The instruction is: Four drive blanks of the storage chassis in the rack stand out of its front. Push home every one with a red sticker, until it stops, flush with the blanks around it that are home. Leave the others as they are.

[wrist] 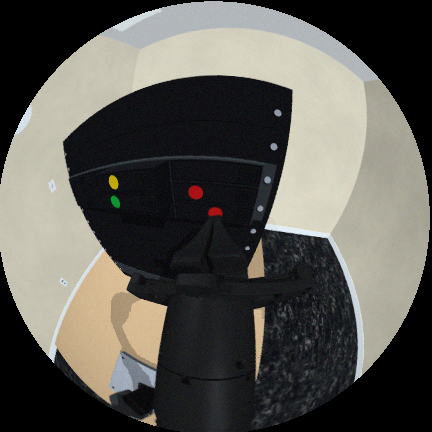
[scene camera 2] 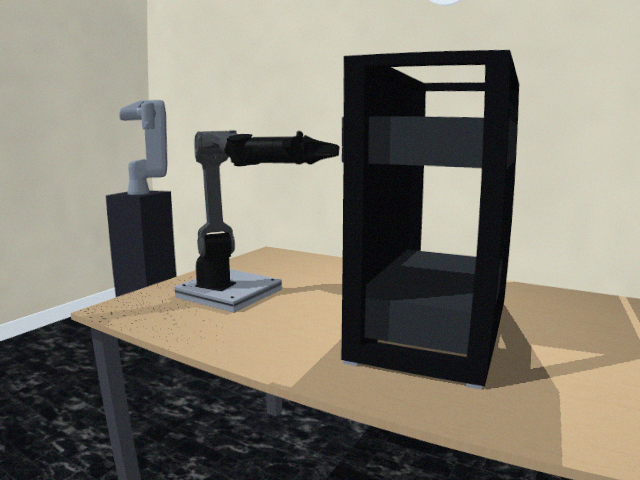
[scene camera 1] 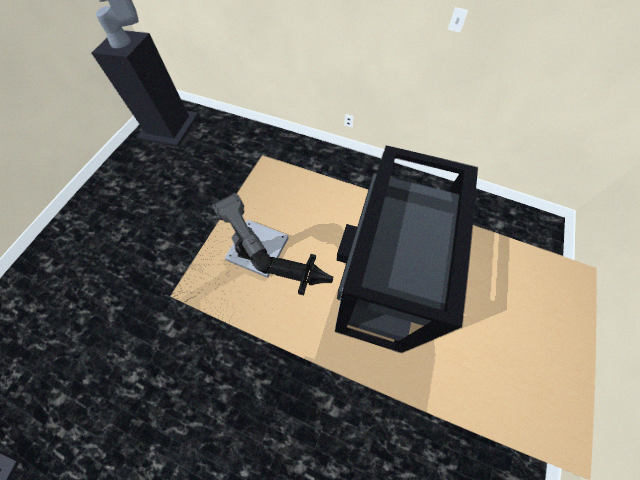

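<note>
The storage chassis (wrist: 258, 210) (scene camera 2: 429, 140) sits in the upper part of the rack (scene camera 1: 330, 322) (scene camera 2: 354, 232) (wrist: 190, 100). In the wrist view, an upper red sticker (wrist: 195, 192) and a lower red sticker (wrist: 215, 211) are on blanks right of the divider; how far these stand out is too dark to tell. A yellow sticker (wrist: 113, 182) and a green sticker (wrist: 115, 201) are on blanks at the left, which stand out as a dark block (scene camera 1: 347, 242). My gripper (scene camera 1: 331, 279) (scene camera 2: 338, 150) (wrist: 215, 221) is shut and empty, a little in front of the chassis, its tips overlapping the lower red sticker's bottom edge.
A second, dark grey unit (scene camera 2: 418, 322) lies low in the rack. The rack stands on the wooden table (scene camera 1: 516, 382) (scene camera 2: 248, 356), right of the arm's base plate (scene camera 1: 273, 241) (scene camera 2: 242, 294). Another arm (scene camera 1: 116, 36) (scene camera 2: 155, 139) stands on a dark pedestal (scene camera 1: 142, 87) (scene camera 2: 124, 237) beyond the table.
</note>
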